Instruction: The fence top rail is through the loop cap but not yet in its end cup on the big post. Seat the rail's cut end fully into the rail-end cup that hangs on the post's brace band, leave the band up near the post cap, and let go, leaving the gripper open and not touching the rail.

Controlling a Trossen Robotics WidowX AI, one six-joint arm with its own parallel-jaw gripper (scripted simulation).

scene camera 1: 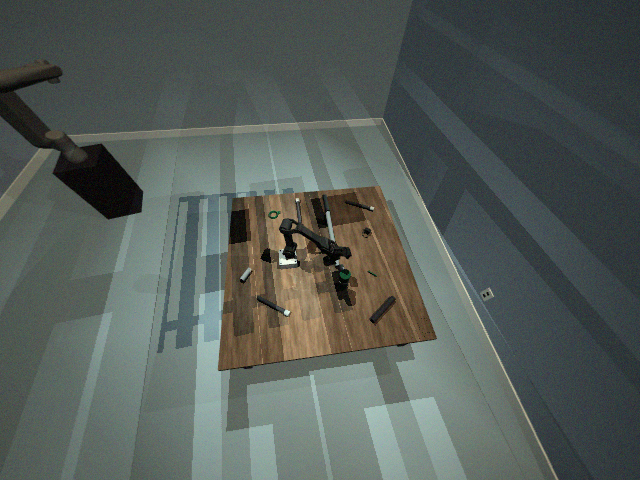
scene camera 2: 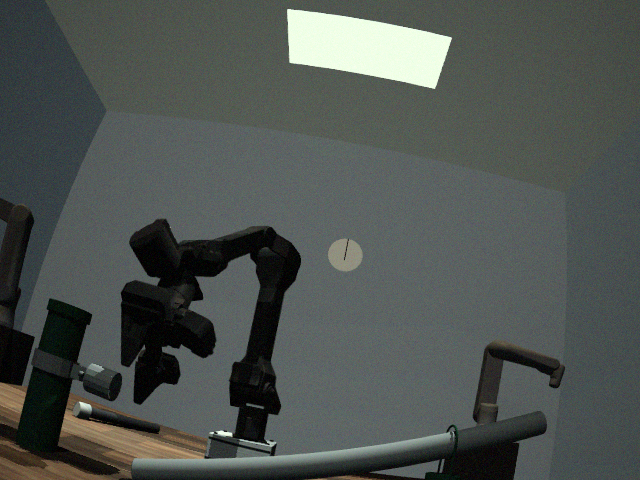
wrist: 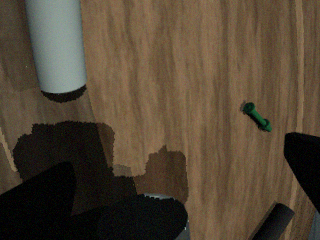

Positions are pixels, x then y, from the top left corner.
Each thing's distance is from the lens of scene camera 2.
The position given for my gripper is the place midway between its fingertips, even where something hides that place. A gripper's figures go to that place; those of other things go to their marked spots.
my gripper (scene camera 2: 131, 385): 0.60 m
rail-end cup (scene camera 2: 98, 380): 0.61 m
